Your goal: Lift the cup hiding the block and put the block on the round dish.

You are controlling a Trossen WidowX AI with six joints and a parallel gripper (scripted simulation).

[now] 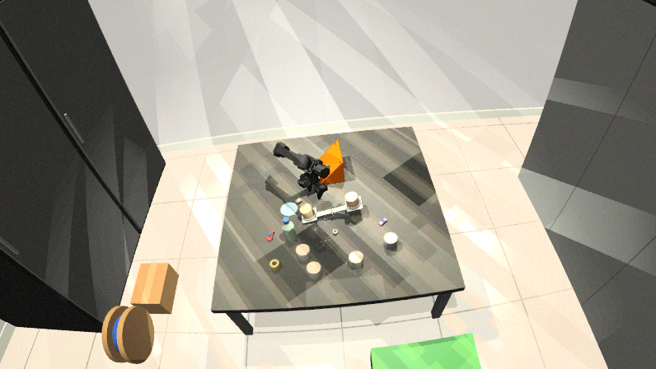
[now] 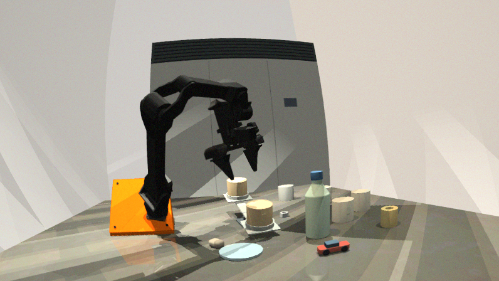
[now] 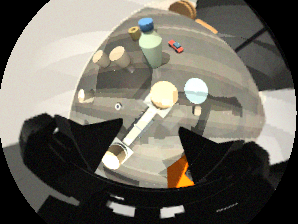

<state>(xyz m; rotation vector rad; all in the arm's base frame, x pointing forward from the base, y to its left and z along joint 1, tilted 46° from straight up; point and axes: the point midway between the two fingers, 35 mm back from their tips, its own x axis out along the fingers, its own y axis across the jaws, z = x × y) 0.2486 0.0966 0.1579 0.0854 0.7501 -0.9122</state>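
The tan cup lies 3 cm ahead of my gripper tip, 7 cm to the right of it and 11 cm below it. From my gripper tip the other things lie so: pale green block 2 cm ahead, 5 cm to the right, 13 cm below; then pale green bottle 16 cm ahead, 14 cm to the right, 5 cm below; then balance 1 cm ahead, 8 cm to the left, 13 cm below.
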